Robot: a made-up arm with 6 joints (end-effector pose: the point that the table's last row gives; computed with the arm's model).
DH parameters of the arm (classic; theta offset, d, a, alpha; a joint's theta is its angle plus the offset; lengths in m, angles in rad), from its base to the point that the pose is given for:
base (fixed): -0.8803 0 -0.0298 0
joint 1: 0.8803 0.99 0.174 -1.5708
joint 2: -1.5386 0 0.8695 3.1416
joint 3: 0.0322 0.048 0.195 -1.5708
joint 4: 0 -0.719 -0.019 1.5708
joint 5: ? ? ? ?
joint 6: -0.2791 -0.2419 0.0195 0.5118
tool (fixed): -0.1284 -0.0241 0 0
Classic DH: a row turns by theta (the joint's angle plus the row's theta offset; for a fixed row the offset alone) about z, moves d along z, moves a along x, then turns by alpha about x.
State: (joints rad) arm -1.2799 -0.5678 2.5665 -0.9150 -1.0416 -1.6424
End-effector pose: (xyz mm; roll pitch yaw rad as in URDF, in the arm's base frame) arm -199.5 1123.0 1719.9 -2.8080 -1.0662 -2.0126
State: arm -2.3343 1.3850 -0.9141 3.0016 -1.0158 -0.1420
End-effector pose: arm -626.4 -485.0 194.1 0.4378 0.3614 0.1680
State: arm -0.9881 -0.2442 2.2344 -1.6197 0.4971 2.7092
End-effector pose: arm -608.4 708.9 2281.7 2.7564 0.3738 1.5481
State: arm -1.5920 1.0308 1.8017 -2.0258 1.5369 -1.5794
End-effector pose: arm -307.1 -1390.0 1982.9 -0.7708 0.3426 -1.2003
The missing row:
joint 5: 0 -0.003 -0.023 -1.5708
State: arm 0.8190 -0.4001 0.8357 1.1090 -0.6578 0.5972
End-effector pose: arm 183.0 -62.1 2703.0 -2.0253 -0.7188 2.2885
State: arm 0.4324 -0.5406 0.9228 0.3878 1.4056 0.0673
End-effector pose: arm -566.1 -171.7 2553.1 -1.8057 1.0826 -2.2406
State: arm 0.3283 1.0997 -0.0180 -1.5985 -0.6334 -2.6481
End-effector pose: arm 1375.7 665.7 625.9 -0.0728 -0.4650 2.2484
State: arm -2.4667 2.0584 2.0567 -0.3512 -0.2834 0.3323
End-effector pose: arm -1501.7 -1163.6 666.3 1.4018 -1.0371 2.9783
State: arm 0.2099 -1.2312 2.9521 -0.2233 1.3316 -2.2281
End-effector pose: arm -668.0 -234.2 395.7 1.1244 0.6582 -2.3210
